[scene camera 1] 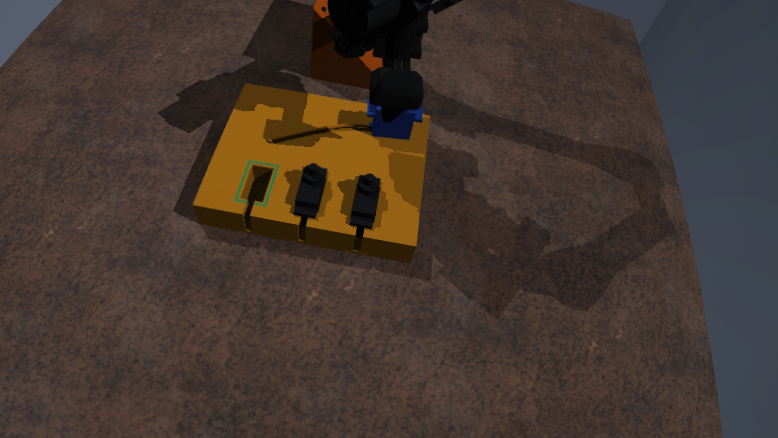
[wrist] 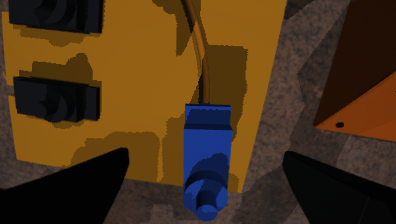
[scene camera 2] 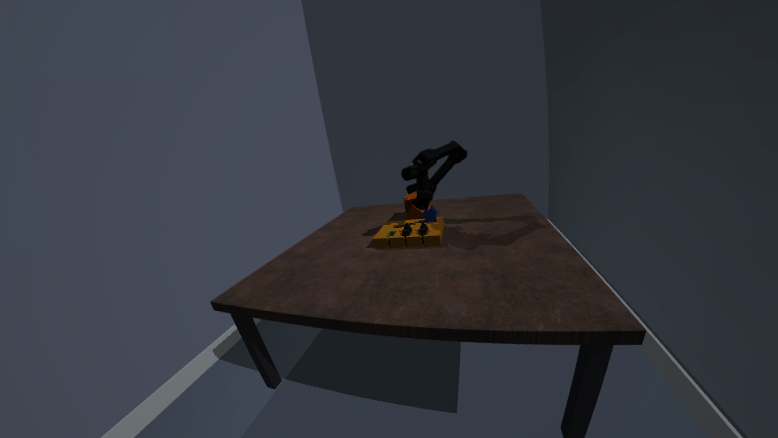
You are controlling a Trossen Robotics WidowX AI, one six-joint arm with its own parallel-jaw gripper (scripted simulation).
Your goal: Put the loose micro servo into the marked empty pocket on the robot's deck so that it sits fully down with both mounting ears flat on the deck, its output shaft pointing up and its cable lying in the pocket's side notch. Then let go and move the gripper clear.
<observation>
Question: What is the gripper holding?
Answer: Nothing.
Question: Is the gripper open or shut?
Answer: Open.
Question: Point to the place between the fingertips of the gripper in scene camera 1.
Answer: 386, 98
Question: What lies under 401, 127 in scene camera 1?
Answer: A blue micro servo.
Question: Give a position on a yellow deck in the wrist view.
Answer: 147, 67
</observation>
